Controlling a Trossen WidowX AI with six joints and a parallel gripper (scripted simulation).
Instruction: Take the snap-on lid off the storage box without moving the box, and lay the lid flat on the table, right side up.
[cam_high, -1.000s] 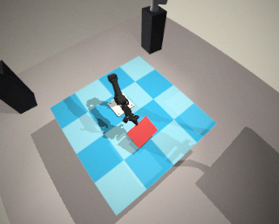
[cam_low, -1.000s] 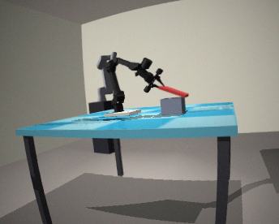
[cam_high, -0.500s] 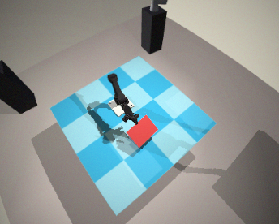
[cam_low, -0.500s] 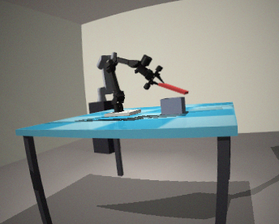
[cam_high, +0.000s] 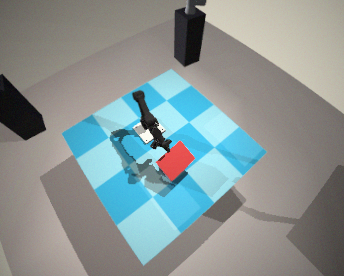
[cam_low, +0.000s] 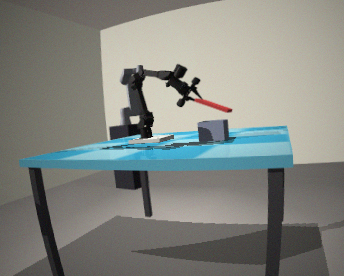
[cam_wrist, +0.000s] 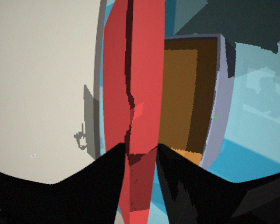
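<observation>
Now: gripper tip 70 mm short of the red lid, 30 mm above it and 10 mm to the right of it. Round my gripper tip: grey storage box 160 mm below, 60 mm ahead, 10 mm to the left.
</observation>
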